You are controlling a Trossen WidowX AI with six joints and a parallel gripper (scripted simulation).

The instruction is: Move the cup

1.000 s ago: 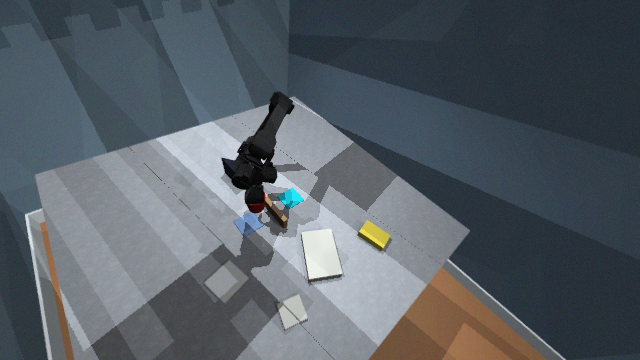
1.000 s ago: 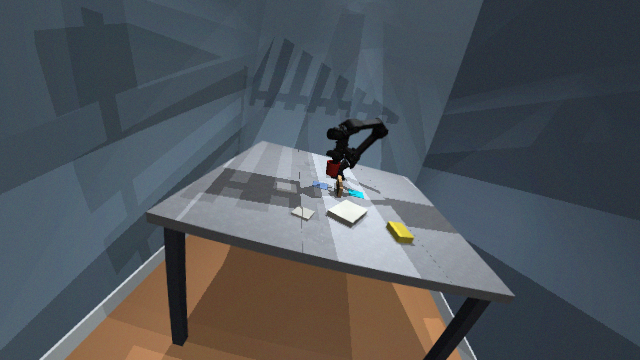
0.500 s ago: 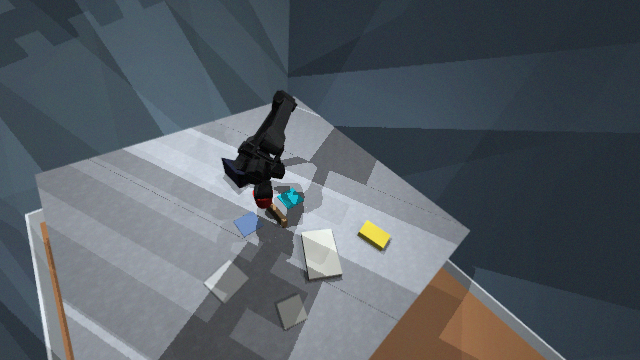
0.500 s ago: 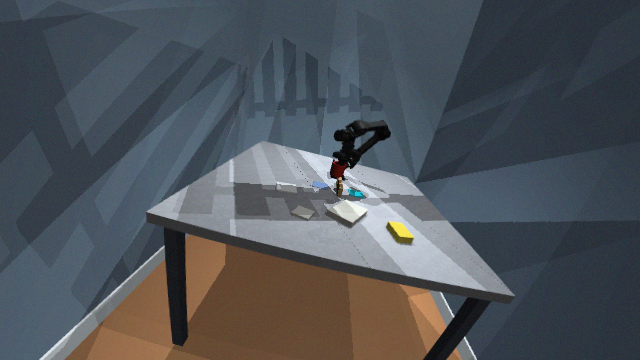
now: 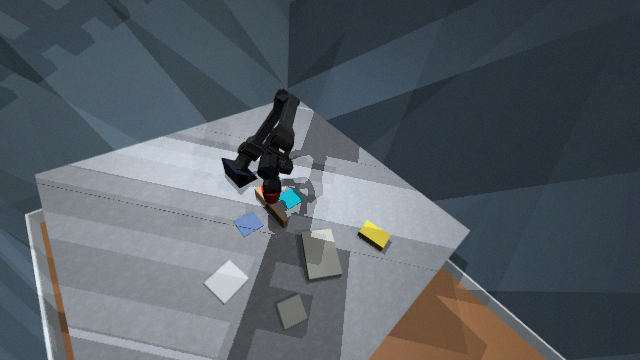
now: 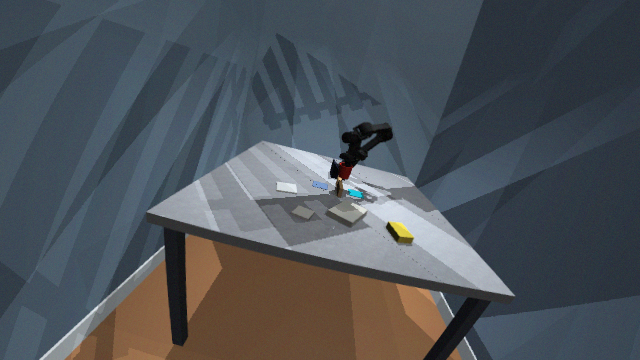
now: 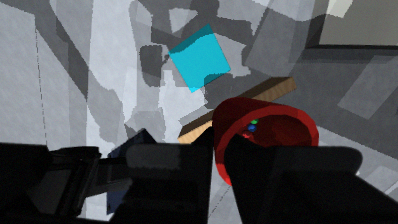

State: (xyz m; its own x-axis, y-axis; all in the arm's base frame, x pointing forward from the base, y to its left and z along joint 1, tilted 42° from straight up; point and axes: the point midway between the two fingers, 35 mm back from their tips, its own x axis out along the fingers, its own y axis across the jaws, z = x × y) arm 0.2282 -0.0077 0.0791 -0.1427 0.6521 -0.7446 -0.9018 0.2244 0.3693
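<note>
Right now the blue marble is 4 cm ahead of my gripper tip, 3 cm to the right of it and 2 cm below it. The rest, counted from my gripper tip: wooden bar: 3 cm ahead, 2 cm to the right, 10 cm below; cup: 3 cm ahead, 2 cm to the right; green marble: 4 cm ahead, 2 cm to the right, 2 cm below.
</note>
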